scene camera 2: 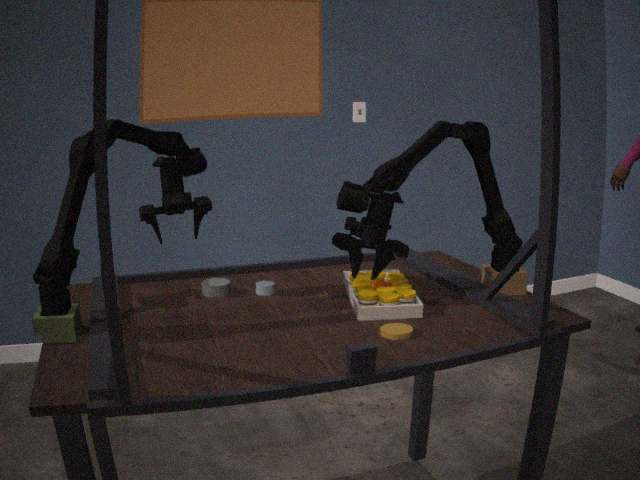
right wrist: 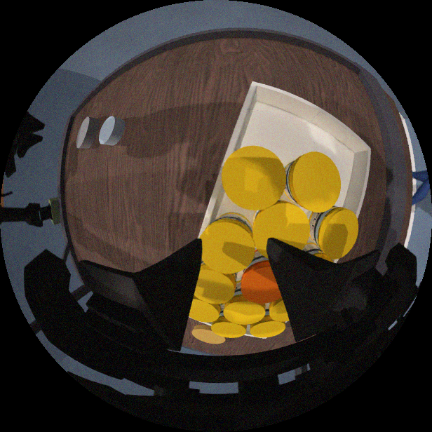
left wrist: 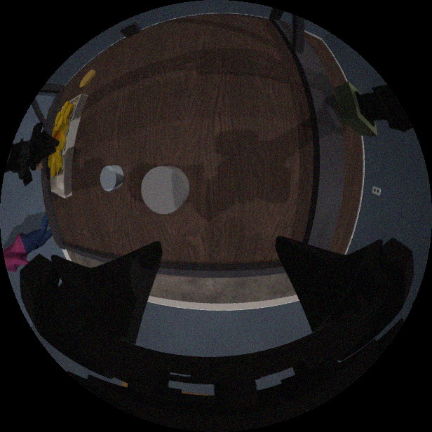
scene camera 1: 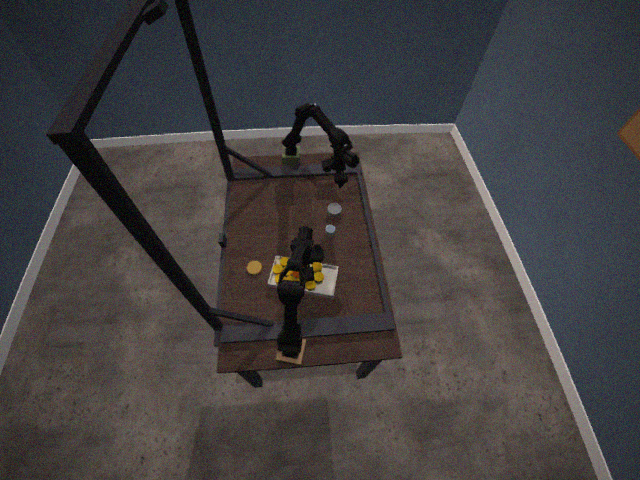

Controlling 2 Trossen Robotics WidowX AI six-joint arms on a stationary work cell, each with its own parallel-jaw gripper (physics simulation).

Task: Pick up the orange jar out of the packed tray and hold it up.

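Observation:
The orange jar stands among several yellow-lidded jars in the white tray. In the right wrist view the right finger hides part of its lid. My right gripper is partly open and empty, its fingertips just above the yellow lids at the tray's back left in scene camera 2. In scene camera 1 the right arm hides part of the tray. My left gripper is wide open and empty, high above the table, far from the tray.
A grey disc and a smaller light-blue disc lie between the tray and the left arm. A tan disc lies beside the tray. Dark frame posts rise at the table's corners.

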